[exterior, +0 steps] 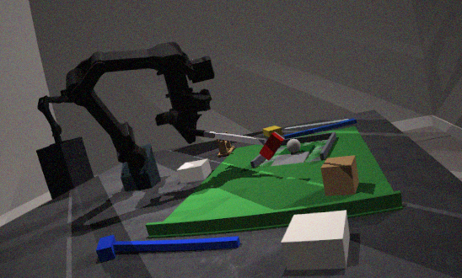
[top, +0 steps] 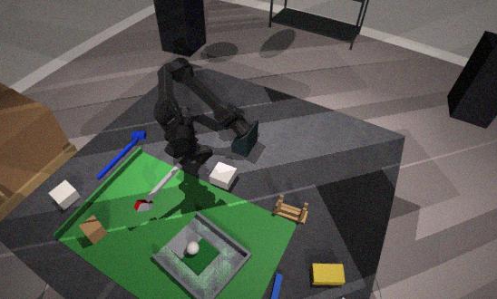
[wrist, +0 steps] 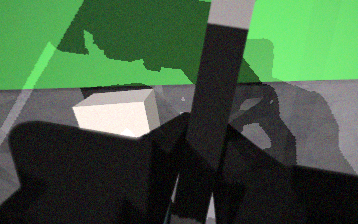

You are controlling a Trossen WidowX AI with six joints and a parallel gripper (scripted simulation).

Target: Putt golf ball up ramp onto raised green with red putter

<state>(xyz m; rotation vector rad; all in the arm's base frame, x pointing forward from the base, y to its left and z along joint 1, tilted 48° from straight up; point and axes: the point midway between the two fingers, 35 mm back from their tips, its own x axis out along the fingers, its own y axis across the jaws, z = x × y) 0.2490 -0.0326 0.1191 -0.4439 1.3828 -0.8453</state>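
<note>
Now: gripper tip 11 cm short of the red putter and 3 cm to the left of it. The rest, counted from my gripper tip: turf (23 cm ahead, 13 cm below, 5 cm to the left); then white golf ball (26 cm ahead, 15 cm to the left, 9 cm below); then blue putter (36 cm to the right, 11 cm below, 2 cm ahead).
</note>
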